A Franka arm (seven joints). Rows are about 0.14 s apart.
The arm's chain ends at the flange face. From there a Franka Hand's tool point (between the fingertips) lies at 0.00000 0.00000 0.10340 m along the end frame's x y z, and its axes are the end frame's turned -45 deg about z.
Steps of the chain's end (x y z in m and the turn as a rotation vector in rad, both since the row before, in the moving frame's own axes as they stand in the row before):
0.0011, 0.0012, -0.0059, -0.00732, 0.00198, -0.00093
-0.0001, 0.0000, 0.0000, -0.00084, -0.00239, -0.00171
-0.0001, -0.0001, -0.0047, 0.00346, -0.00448, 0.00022
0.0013, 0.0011, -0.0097, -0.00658, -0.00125, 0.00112
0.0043, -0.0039, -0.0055, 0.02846, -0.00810, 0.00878
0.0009, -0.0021, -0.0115, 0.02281, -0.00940, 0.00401
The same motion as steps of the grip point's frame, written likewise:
-0.0005, 0.0023, -0.0059, -0.00658, -0.00378, -0.00093
-0.0003, -0.0002, 0.0000, 0.00110, -0.00228, -0.00171
-0.0001, -0.0007, -0.0047, 0.00561, -0.00072, 0.00022
-0.0004, 0.0021, -0.0097, -0.00377, -0.00554, 0.00112
0.0073, -0.0024, -0.0055, 0.02585, 0.01440, 0.00878
0.0031, -0.0032, -0.0115, 0.02278, 0.00948, 0.00401

